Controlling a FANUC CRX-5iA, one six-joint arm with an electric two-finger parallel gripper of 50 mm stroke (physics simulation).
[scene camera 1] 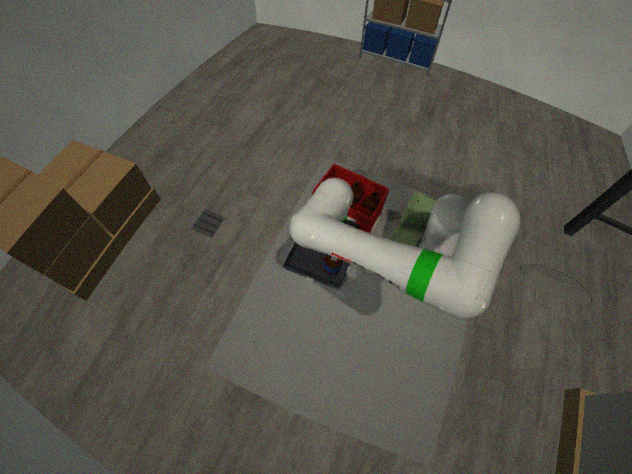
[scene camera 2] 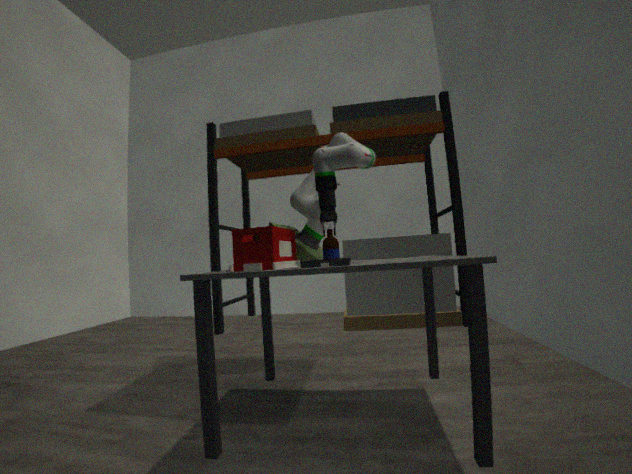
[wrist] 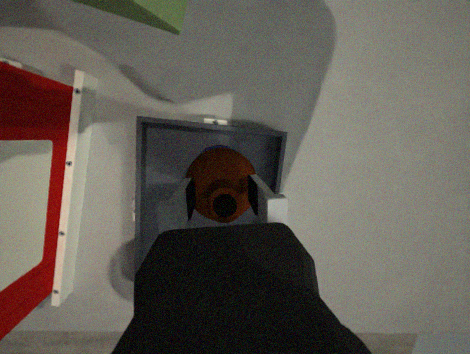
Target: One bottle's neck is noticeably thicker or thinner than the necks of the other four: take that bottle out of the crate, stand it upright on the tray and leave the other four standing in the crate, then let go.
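Frame: origin at the arm's base, x down, y back, z left, level; centimetres.
Seen in the pictures: gripper, fingertip midpoint: (scene camera 2: 329, 236) (wrist: 221, 188); arm's base, origin of the base link: (scene camera 2: 306, 242).
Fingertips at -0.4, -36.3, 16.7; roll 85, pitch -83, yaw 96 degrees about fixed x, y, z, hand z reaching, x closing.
Note:
Offsets run from my fingertips to a thing's top centre, as dx, dy, dz. "spot": to the spot under its first point.
A brown bottle with a blue label @[-3.0, -0.5, +0.2] (scene camera 1: 332, 263) (scene camera 2: 331, 247) (wrist: 220, 167) stands upright on the dark tray @[+10.4, -6.8, -1.0] (scene camera 1: 306, 270) (scene camera 2: 343, 261) (wrist: 140, 185). My gripper (scene camera 2: 330, 228) (wrist: 221, 188) is open, with its fingers apart on either side of the bottle's neck and a gap on both sides. In scene camera 1 the arm hides the gripper. The red crate @[-4.5, -3.8, -28.7] (scene camera 1: 377, 200) (scene camera 2: 251, 252) (wrist: 35, 112) stands beside the tray. Dark bottles @[-3.3, +5.9, -31.4] (scene camera 1: 374, 200) show inside it in scene camera 1; the arm hides part of the crate, so I cannot count them.
A green block-like object (scene camera 1: 416, 216) (wrist: 155, 12) stands on the table (scene camera 1: 336, 357) (scene camera 2: 398, 265) near the robot's base. White strips with screws @[spot: +10.0, -5.3, -18.9] (wrist: 65, 200) run along the crate's side. A tall shelf rack (scene camera 2: 212, 204) stands behind the table.

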